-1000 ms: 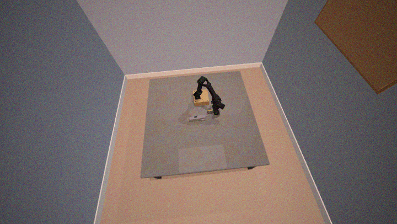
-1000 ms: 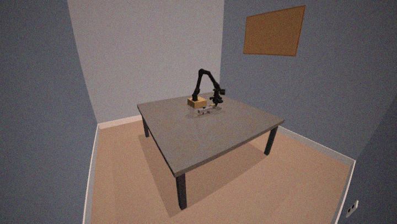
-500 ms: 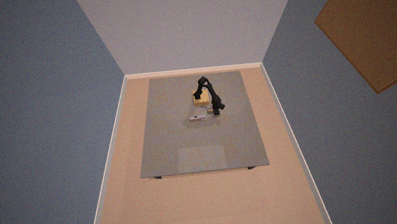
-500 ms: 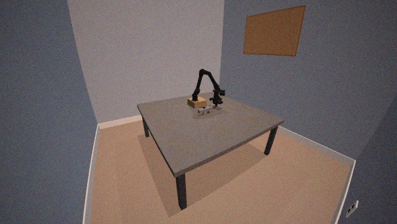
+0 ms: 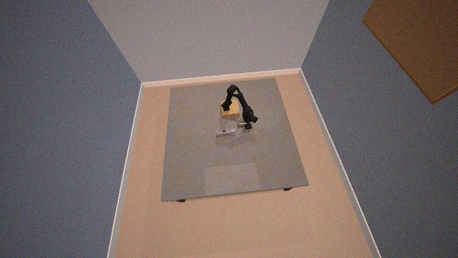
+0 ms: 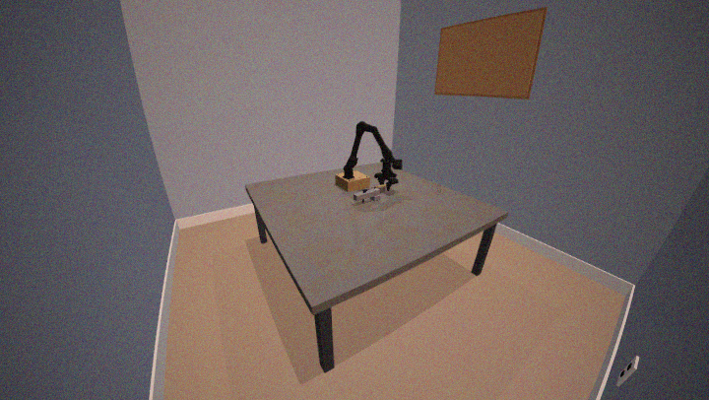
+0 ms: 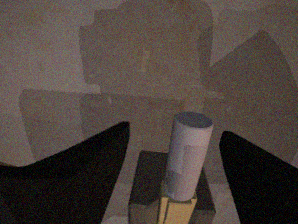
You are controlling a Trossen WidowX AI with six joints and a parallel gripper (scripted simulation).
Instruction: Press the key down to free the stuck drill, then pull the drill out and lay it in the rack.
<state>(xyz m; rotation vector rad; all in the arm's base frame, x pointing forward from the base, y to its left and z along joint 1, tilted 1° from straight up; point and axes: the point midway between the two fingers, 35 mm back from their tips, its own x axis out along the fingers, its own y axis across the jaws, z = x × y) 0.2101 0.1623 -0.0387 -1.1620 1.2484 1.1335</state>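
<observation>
My gripper tip is 4 cm to the left of the drill and 4 cm below it. From my gripper tip the other things lie so: pale grey sleeve: 6 cm ahead, 23 cm to the right, 3 cm above; then grey rack: 5 cm to the right, 1 cm above; then dark key: 5 cm ahead, 25 cm to the right, 5 cm above.
</observation>
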